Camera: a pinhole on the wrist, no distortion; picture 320 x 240 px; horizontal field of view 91.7 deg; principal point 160.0 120.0 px. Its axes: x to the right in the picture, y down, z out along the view. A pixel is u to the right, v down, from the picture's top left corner.
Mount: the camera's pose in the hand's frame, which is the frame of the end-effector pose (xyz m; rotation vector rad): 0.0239 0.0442 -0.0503 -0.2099 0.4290 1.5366
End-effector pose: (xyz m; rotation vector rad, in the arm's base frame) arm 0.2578 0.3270 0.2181 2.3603 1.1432 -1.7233
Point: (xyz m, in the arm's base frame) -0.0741 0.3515 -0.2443
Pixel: 74.8 34.4
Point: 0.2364 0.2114 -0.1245
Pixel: 183.6 45.9
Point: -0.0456 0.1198 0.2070
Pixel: 59.2 228.9
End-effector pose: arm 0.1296 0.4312 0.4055 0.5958 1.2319 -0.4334
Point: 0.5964 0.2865 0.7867
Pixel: 149.6 213.9
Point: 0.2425 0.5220 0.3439
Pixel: 237.7 32.6
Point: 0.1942 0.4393 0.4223
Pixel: 99.5 181.8
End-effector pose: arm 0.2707 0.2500 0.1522 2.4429 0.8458 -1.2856
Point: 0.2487 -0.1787 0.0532
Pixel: 215.4 185.9
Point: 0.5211 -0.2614 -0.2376
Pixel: 256.7 79.6
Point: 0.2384 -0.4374 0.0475
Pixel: 233.7 197.2
